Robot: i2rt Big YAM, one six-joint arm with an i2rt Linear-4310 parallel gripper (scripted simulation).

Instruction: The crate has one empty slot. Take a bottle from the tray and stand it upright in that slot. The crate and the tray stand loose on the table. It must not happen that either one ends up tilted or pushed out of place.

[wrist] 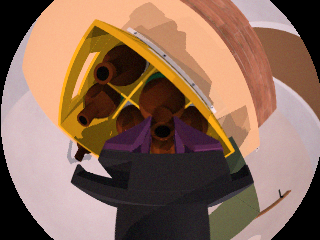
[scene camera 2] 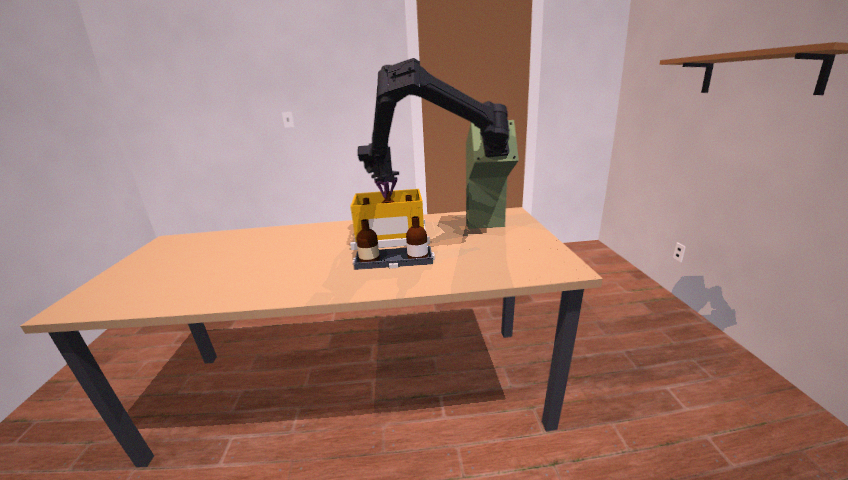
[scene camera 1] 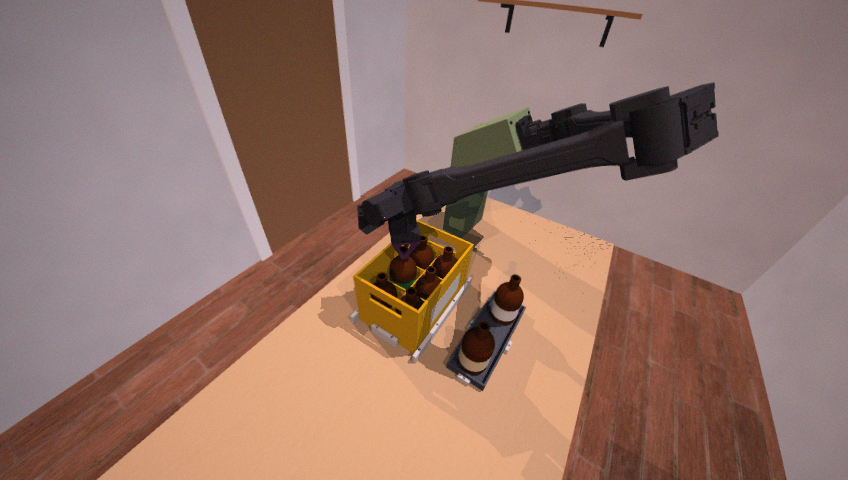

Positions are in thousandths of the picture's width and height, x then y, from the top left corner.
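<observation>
Scene camera 1 has the gripper (scene camera 1: 476, 532) in it, along with a yellow crate (scene camera 1: 485, 686) and a dark tray (scene camera 1: 593, 695). In scene camera 2 you'd see the dark tray (scene camera 2: 469, 532) again. And the wrist view gives you the yellow crate (wrist: 292, 573) and the gripper (wrist: 508, 502).
</observation>
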